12 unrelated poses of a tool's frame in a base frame.
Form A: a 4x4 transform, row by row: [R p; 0 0 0 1], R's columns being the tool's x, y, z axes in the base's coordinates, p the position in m. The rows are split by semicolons.
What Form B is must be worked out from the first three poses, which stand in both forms.
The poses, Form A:
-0.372, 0.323, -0.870, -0.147; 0.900, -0.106, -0.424, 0.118; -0.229, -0.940, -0.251, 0.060; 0, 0, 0, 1
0.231, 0.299, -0.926, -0.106; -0.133, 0.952, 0.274, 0.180; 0.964, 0.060, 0.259, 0.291; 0, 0, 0, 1
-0.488, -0.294, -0.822, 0.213; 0.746, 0.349, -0.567, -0.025; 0.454, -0.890, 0.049, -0.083; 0, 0, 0, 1
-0.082, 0.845, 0.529, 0.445; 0.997, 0.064, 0.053, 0.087; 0.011, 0.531, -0.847, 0.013; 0, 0, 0, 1
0.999, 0.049, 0.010, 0.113; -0.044, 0.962, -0.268, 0.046; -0.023, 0.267, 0.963, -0.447; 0, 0, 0, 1
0.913, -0.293, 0.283, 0.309; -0.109, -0.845, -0.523, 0.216; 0.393, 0.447, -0.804, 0.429; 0, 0, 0, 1
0.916, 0.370, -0.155, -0.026; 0.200, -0.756, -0.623, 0.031; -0.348, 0.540, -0.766, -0.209; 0, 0, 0, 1
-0.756, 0.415, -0.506, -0.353; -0.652, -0.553, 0.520, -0.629; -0.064, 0.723, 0.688, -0.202; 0, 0, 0, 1
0.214, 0.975, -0.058, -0.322; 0.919, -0.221, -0.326, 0.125; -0.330, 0.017, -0.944, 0.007; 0, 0, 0, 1
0.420, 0.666, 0.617, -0.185; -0.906, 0.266, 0.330, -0.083; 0.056, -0.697, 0.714, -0.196; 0, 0, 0, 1
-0.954, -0.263, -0.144, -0.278; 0.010, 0.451, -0.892, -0.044; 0.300, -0.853, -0.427, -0.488; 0, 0, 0, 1
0.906, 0.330, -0.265, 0.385; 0.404, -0.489, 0.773, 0.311; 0.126, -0.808, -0.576, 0.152; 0, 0, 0, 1
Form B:
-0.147, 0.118, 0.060, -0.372, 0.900, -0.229, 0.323, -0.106, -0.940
-0.106, 0.180, 0.291, 0.231, -0.133, 0.964, 0.299, 0.952, 0.060
0.213, -0.025, -0.083, -0.488, 0.746, 0.454, -0.294, 0.349, -0.890
0.445, 0.087, 0.013, -0.082, 0.997, 0.011, 0.845, 0.064, 0.531
0.113, 0.046, -0.447, 0.999, -0.044, -0.023, 0.049, 0.962, 0.267
0.309, 0.216, 0.429, 0.913, -0.109, 0.393, -0.293, -0.845, 0.447
-0.026, 0.031, -0.209, 0.916, 0.200, -0.348, 0.370, -0.756, 0.540
-0.353, -0.629, -0.202, -0.756, -0.652, -0.064, 0.415, -0.553, 0.723
-0.322, 0.125, 0.007, 0.214, 0.919, -0.330, 0.975, -0.221, 0.017
-0.185, -0.083, -0.196, 0.420, -0.906, 0.056, 0.666, 0.266, -0.697
-0.278, -0.044, -0.488, -0.954, 0.010, 0.300, -0.263, 0.451, -0.853
0.385, 0.311, 0.152, 0.906, 0.404, 0.126, 0.330, -0.489, -0.808

